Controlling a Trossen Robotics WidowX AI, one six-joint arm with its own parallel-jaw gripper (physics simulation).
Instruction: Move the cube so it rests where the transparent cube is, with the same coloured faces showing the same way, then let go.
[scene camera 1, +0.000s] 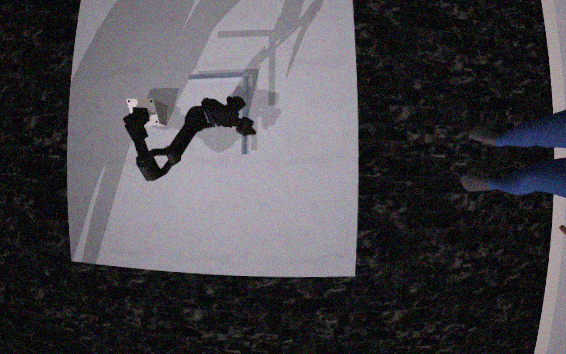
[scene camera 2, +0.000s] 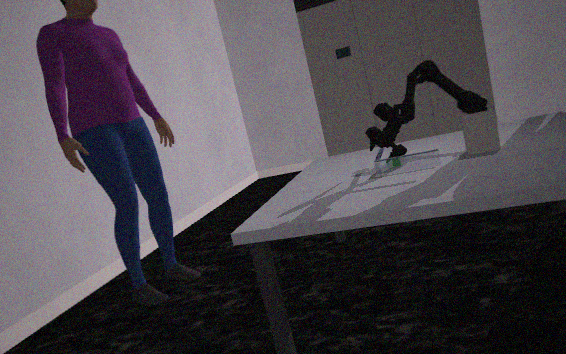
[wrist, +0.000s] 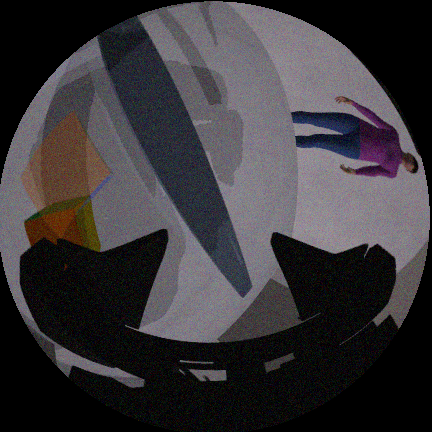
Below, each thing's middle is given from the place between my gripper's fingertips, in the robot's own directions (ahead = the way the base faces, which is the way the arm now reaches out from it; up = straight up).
Now: the transparent cube (wrist: 66, 170) 7 cm behind my hand, 9 cm to the left of it and 2 cm below it. Also, from my hand: L-shaped bar (scene camera 2: 431, 158) 13 cm behind, 5 cm to the left, 1 cm below.
